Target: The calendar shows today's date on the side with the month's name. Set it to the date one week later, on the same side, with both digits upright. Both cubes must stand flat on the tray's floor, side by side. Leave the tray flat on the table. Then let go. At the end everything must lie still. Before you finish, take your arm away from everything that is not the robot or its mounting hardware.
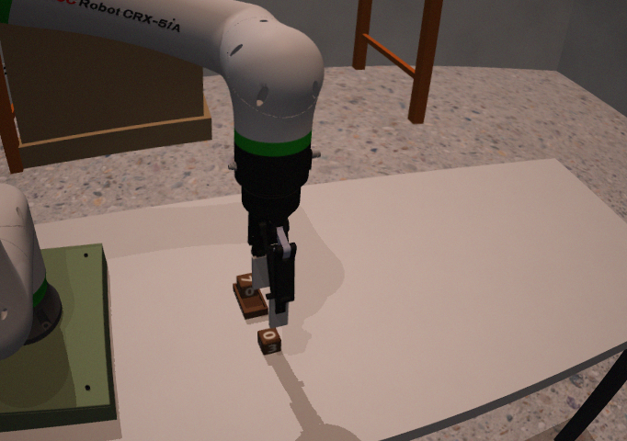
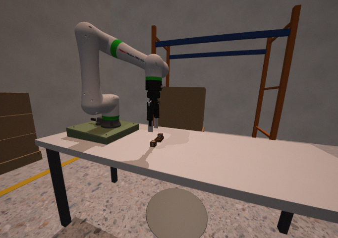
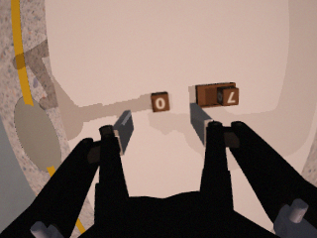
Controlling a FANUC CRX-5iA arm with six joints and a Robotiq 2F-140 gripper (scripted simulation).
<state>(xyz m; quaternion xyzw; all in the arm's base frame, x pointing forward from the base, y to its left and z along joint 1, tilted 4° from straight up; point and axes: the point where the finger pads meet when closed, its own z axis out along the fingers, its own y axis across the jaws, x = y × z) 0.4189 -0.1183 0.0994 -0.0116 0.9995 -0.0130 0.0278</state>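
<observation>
The brown tray is 110 mm to the left of my hand and 120 mm below it.
</observation>
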